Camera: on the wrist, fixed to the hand. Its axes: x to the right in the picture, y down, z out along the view.
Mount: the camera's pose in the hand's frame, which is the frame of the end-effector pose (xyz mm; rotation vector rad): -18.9 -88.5 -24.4 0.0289 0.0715 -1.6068
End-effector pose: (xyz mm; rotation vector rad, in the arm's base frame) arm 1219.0 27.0 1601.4 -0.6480 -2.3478 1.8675
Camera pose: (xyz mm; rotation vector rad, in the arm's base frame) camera 1219.1 27.2 1695.1 0.9345 -1.6349 0.9688
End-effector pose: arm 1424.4 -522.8 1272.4 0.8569 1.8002 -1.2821
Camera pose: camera 1353.9 -525.4 1334.1 0.7368 -2.1387 1.7951
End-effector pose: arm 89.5 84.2 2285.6 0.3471 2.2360 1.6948
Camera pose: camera 97.1 31.6 2208.4 -1.1927 1.5465 0.7031
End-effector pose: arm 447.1 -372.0 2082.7 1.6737 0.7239 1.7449
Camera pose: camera 427.9 -326.6 2003.0 0.5063 1.4941 0.5748
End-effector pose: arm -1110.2 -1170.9 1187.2 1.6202 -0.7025 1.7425
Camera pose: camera -1058.1 -1097.2 1162.2 1.3439 0.6177 0.5576
